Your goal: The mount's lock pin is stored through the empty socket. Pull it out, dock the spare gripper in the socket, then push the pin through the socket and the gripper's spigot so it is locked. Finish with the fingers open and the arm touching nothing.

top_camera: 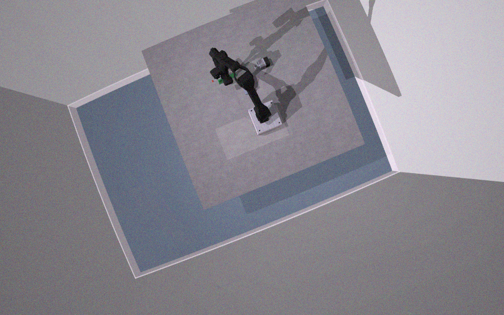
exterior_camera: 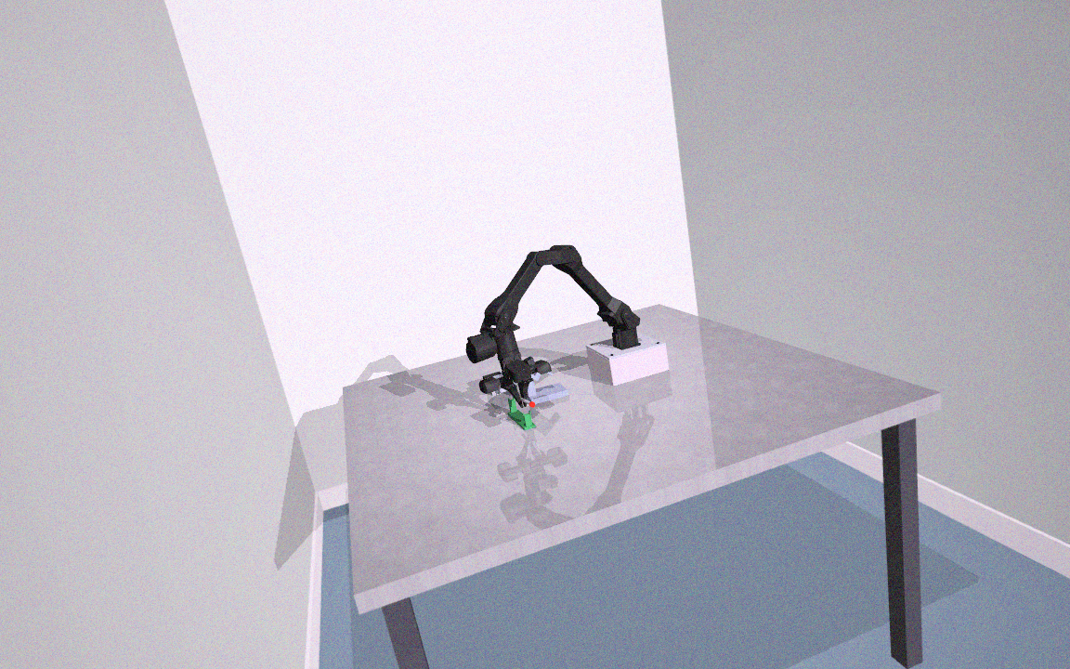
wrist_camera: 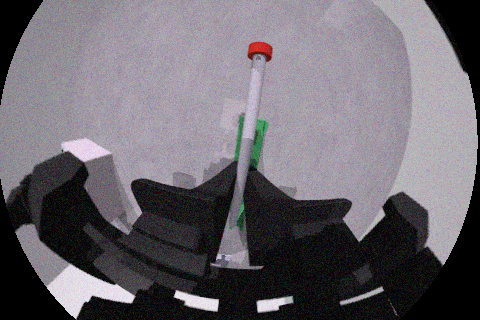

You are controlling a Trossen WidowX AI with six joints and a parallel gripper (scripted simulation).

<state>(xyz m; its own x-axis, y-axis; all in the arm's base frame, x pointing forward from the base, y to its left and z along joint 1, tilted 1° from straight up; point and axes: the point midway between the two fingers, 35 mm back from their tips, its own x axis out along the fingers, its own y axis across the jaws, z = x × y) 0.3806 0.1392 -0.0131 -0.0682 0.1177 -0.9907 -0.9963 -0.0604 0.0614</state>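
My gripper tip is 20 mm to the left of the green cradle, 20 mm above it and 10 mm short of it. From my gripper tip the other things lie so: grey mount 140 mm to the right, 90 mm behind, 10 mm above; then spare gripper 290 mm to the right, 20 mm below.
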